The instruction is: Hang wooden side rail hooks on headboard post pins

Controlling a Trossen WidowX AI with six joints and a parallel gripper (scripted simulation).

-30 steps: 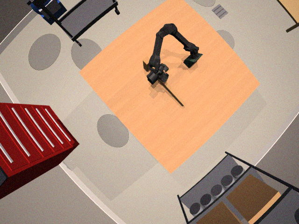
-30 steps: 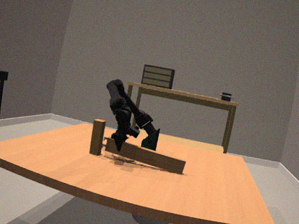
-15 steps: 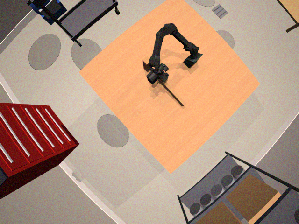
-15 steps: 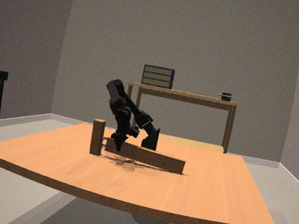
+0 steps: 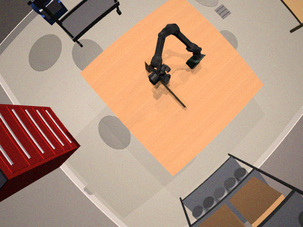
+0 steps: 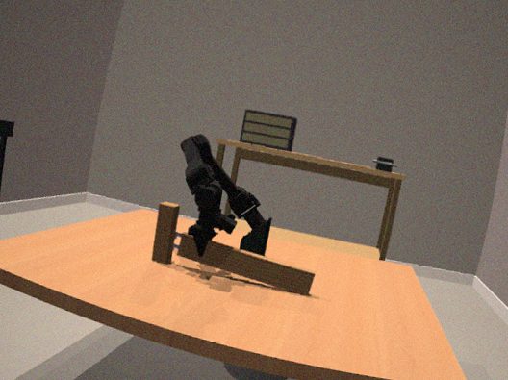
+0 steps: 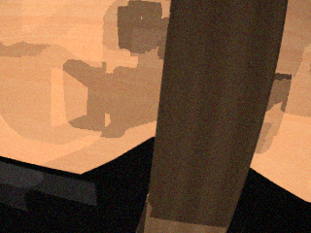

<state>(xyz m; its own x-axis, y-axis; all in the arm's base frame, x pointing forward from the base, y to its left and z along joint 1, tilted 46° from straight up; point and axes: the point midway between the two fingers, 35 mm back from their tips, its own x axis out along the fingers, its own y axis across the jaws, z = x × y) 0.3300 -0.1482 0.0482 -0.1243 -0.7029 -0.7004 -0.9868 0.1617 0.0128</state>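
The headboard post lies 10 mm behind my gripper tip, 120 mm to the right of it and 40 mm above it.
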